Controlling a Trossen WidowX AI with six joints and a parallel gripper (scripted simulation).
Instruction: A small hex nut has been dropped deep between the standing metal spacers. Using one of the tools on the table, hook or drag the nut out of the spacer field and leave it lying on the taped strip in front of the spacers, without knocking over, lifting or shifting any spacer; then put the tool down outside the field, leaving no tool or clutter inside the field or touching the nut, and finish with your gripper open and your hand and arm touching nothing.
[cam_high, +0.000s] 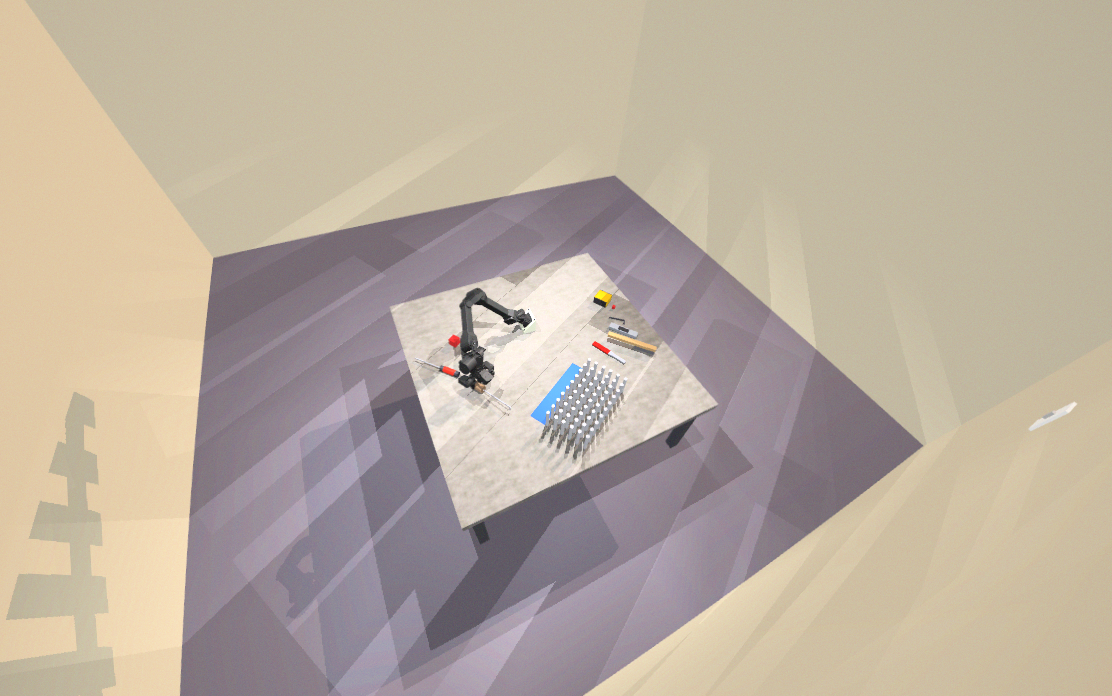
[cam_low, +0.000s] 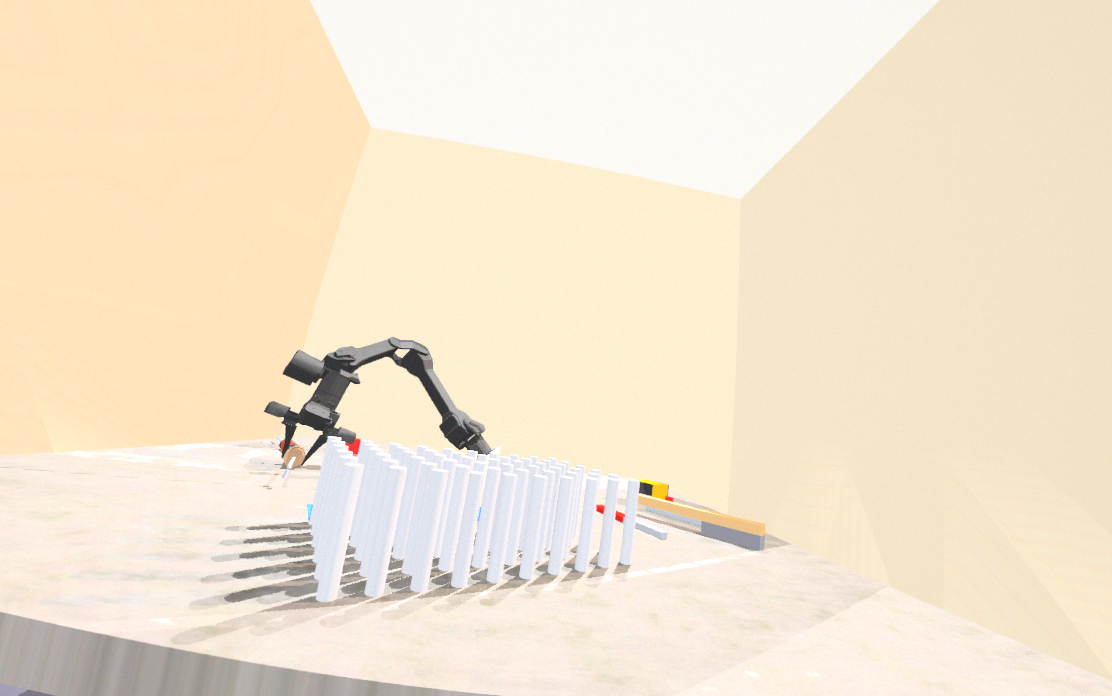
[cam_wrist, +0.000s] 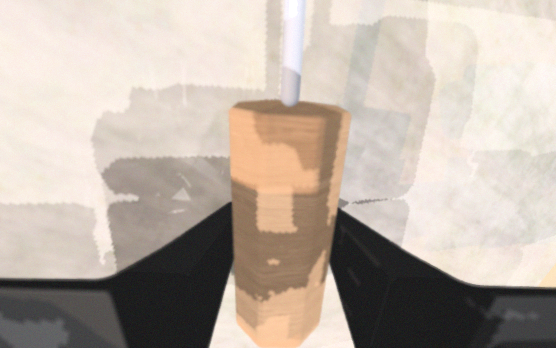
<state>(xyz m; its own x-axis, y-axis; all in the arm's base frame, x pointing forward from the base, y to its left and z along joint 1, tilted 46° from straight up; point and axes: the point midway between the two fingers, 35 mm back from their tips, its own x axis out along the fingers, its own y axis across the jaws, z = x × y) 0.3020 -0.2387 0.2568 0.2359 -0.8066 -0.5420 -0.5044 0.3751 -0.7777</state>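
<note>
Right now the tool with pale metal rod is 90 mm ahead of my gripper tip, 60 mm to the left of it and 10 mm above it. Round my gripper tip: red-handled tool 710 mm to the left, 10 mm ahead; blue taped strip 370 mm to the left, 150 mm ahead, 10 mm below; red block 310 mm behind, 40 mm to the right, 10 mm above.
</note>
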